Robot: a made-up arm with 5 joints.
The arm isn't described. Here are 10 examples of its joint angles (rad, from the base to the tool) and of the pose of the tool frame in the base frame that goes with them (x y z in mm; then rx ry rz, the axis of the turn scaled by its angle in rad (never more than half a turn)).
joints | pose
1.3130 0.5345 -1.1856 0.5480 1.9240 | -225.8 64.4 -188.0 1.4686 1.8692 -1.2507
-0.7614 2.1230 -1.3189 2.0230 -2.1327 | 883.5 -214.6 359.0 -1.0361 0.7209 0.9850
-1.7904 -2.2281 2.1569 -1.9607 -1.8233 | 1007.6 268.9 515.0 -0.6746 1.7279 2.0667
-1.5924 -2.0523 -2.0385 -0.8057 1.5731 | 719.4 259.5 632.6 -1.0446 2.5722 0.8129
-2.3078 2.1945 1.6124 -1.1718 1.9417 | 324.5 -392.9 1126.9 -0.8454 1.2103 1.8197
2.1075 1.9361 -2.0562 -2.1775 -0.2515 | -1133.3 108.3 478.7 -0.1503 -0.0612 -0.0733
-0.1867 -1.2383 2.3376 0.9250 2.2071 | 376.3 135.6 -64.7 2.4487 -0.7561 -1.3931
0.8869 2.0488 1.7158 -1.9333 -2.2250 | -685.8 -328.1 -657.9 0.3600 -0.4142 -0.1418
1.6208 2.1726 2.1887 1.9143 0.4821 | -485.6 260.7 174.6 0.4281 -2.2103 -1.9542
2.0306 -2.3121 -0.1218 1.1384 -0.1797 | -148.8 -45.0 409.4 1.2428 0.8290 2.6916
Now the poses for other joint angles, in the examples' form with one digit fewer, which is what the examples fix.
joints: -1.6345 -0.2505 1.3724 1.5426 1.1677
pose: 305 -141 787 2.289 -0.069 0.074
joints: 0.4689 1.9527 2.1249 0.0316 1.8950
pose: 197 -395 -421 1.385 2.287 1.237
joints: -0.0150 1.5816 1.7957 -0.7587 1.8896
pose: 726 -268 -559 -0.825 -1.993 -1.591
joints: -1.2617 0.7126 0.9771 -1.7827 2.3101
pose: 1160 85 365 -0.136 -2.612 0.885
